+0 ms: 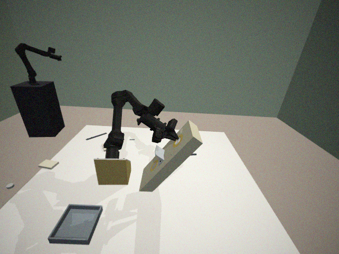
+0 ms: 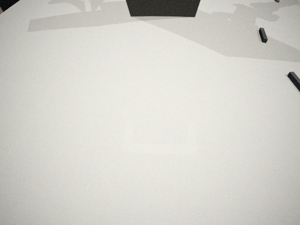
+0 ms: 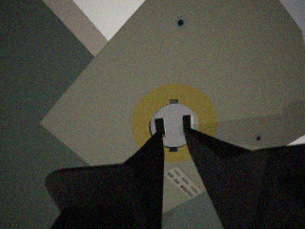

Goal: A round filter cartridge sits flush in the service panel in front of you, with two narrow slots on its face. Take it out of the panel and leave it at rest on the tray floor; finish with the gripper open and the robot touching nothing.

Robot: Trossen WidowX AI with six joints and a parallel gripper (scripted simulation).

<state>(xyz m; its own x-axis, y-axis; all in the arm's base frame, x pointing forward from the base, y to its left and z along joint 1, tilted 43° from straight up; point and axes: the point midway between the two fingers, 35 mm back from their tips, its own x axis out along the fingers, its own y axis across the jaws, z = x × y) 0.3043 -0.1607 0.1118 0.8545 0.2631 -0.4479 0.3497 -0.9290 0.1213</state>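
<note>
Now: gripper tip 2 cm short of the white round filter cartridge and 2 cm above it. Also, from my gripper tip: small grey flap (8 cm behind, 1 cm to the left, 11 cm below); tray (45 cm behind, 23 cm to the right, 27 cm below).
</note>
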